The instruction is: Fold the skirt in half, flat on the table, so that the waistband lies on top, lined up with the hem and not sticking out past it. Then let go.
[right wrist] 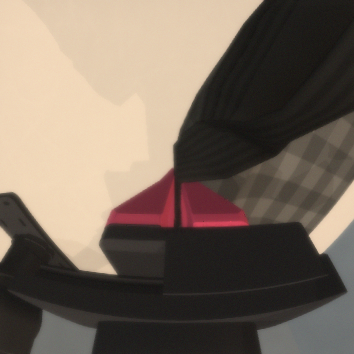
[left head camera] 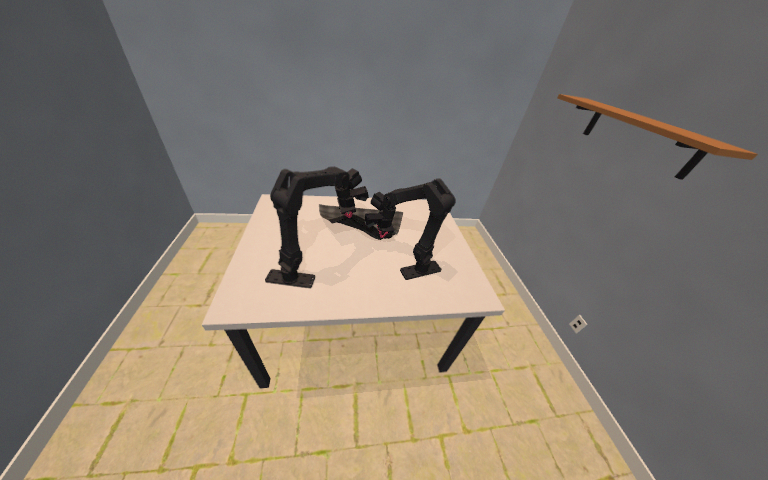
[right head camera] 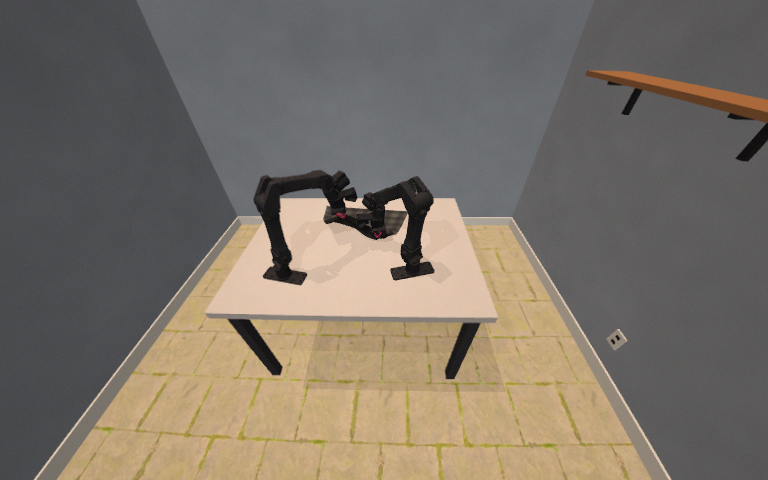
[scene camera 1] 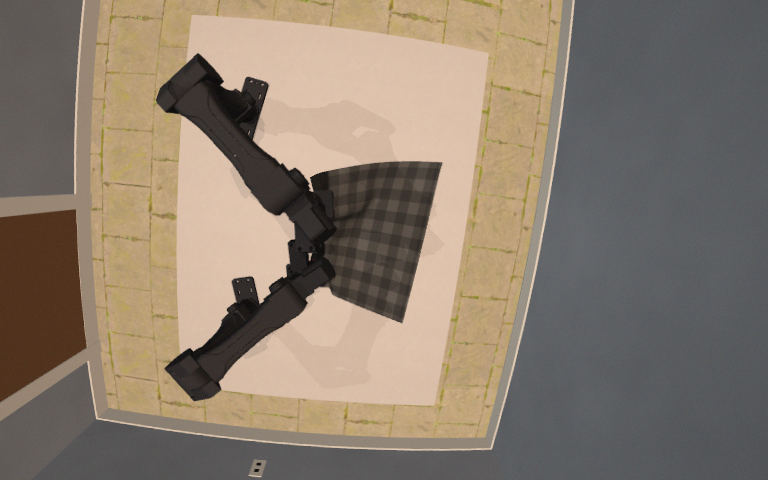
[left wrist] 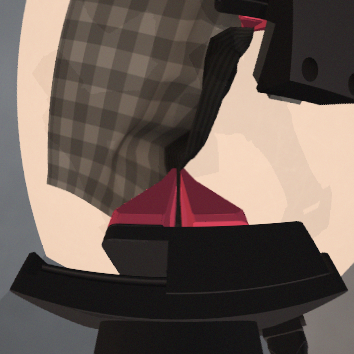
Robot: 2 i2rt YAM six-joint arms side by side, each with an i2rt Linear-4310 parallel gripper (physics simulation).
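Note:
The plaid skirt (left head camera: 397, 217) (right head camera: 397, 216) (scene camera 1: 385, 232) (left wrist: 95, 75) (right wrist: 312, 162) is spread toward the table's far side, with creases near the grippers. Its dark ribbed waistband (left wrist: 217, 85) (right wrist: 250, 95) runs bunched and slanting between the grippers. My left gripper (left head camera: 348, 214) (right head camera: 340, 215) (left wrist: 178, 174) is shut on the waistband, farther back than the right one. My right gripper (left head camera: 383, 233) (right head camera: 377, 234) (right wrist: 177, 174) is shut on the waistband nearer the table's front. The arms hide both sets of fingertips in the scene view. The hem (scene camera 1: 421, 243) lies at the right there.
The white table (left head camera: 351, 300) (right head camera: 351, 297) (scene camera 1: 396, 84) carries both arm bases (left head camera: 289, 278) (left head camera: 420, 270). The two wrists are close together above the waistband. An orange wall shelf (left head camera: 651, 124) (right head camera: 685, 93) is high at the right of the head views.

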